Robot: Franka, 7 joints.
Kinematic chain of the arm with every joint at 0, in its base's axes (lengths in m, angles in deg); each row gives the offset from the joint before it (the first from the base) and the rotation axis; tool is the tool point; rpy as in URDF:
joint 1: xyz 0 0 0.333 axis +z
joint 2: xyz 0 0 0 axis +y
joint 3: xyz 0 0 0.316 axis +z
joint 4: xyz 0.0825 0 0 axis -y
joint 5: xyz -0.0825 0 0.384 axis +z
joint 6: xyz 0 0 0 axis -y
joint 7: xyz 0.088 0 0 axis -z
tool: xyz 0 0 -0.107 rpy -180 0 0
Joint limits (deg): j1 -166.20..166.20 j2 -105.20..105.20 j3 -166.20..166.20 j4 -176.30..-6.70 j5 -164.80..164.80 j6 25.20..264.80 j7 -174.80..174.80
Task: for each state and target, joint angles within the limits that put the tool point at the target. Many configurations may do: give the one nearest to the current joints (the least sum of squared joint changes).
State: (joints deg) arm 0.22 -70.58 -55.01 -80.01 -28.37 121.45 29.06
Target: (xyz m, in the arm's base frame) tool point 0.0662 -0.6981 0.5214
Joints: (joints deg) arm 39.44 -78.70 -77.59 -83.63 -29.90 124.17 29.06
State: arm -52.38 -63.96 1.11 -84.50 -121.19 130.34 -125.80
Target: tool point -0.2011 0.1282 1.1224
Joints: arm -47.99 -50.46 -4.85 -57.26 -123.52 128.42 -125.80
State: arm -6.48 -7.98 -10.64 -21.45 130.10 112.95 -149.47
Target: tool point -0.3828 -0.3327 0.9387
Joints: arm 49.82 -37.03 -3.95 -6.70 141.50 79.86 -149.47
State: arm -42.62 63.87 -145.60 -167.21 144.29 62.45 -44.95
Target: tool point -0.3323 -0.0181 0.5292
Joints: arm -50.83 54.58 -146.67 -165.24 145.72 67.68 -44.95
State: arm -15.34 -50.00 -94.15 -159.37 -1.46 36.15 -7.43
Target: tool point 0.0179 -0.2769 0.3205
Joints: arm 0.02 -50.22 -90.01 -141.80 0.75 51.22 -7.43
